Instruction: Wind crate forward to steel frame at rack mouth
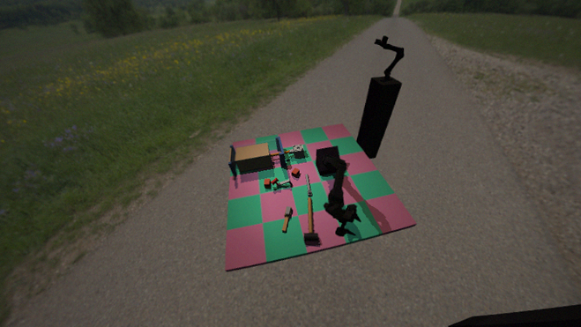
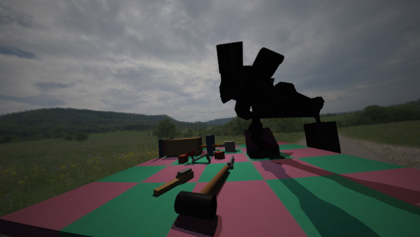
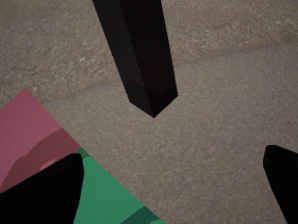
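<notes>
Now: gripper tip 560 mm to the left of the winch handle, 370 mm short of it and 180 mm above it. The rest, counted from my gripper tip: grey winch 910 mm to the right, 180 mm below, 140 mm ahead; then red knob 570 mm to the right, 410 mm ahead, 170 mm below; then frame 900 mm to the right, 310 mm ahead, 110 mm below.
</notes>
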